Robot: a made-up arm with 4 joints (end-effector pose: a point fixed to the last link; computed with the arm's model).
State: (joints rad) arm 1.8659 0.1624 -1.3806 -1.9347
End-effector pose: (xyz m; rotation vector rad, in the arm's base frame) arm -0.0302 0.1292 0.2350 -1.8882 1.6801 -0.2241
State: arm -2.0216 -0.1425 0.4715 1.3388
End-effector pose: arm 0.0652 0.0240 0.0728 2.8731 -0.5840 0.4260
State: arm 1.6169 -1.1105 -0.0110 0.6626
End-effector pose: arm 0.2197 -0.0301 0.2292 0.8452 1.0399 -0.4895
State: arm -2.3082 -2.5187 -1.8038 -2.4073
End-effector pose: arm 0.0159 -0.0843 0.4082 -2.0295 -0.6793 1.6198
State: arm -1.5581 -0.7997 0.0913 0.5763
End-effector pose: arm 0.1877 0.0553 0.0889 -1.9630 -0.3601 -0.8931
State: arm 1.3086 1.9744 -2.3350 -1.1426
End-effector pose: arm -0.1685 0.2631 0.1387 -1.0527 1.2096 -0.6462
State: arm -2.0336 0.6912 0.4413 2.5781
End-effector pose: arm 0.0399 0.1031 0.1547 1.4225 -0.2466 -0.8421
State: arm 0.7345 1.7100 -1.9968 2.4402
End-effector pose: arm -0.0279 0.2378 0.1687 0.3317 -0.8860 -1.2381
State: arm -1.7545 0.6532 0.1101 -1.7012
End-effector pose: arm -0.0094 0.2130 0.1101 -0.0873 0.6281 -0.2070
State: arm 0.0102 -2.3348 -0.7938 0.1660
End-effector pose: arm 0.2100 -0.2013 0.1121 -0.9992 -0.1998 -2.2413
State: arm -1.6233 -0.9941 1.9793 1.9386
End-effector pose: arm 0.2327 0.1780 0.3808 -1.4815 2.0462 -0.3821
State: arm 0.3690 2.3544 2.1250 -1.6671
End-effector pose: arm -0.3452 0.1577 0.2926 -0.5711 1.1618 0.3356
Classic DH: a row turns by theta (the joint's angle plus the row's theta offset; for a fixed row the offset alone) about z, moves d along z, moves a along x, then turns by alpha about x. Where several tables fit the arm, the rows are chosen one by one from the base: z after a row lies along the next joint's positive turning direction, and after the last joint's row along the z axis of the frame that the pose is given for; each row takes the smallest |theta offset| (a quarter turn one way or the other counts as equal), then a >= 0, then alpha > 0; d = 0 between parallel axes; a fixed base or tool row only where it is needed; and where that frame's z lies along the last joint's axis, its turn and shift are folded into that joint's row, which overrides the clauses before.
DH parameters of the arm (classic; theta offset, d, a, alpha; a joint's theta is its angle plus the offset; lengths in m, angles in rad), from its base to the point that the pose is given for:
base (fixed): 1.5708 0.185 0 1.5708
joint 1: 0 0.0378 -0.0534 -1.5708
joint 2: -1.5708 -0.0002 0.1711 -1.5708
joint 3: -1.5708 0.117 0.0954 1.5708
joint 4: 1.5708 0.1786 0.111 1.5708
tool (fixed): -1.5708 0.0039 0 0

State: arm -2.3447 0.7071 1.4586 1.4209
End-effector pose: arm 0.0530 0.0276 -0.0382 1.4815 -1.6800 0.1182
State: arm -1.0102 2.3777 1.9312 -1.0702
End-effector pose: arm -0.3782 0.1439 0.1407 -2.0758 1.6752 0.0076
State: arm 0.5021 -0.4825 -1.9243 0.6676
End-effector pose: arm 0.3153 0.1159 0.0455 -0.5741 -1.4015 -1.3179
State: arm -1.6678 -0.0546 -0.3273 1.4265
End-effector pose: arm 0.0517 -0.0785 0.1094 -3.0613 -0.5120 -0.0221
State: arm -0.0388 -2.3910 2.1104 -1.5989
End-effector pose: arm -0.2088 -0.4317 0.2488 -1.7443 0.2910 1.3563
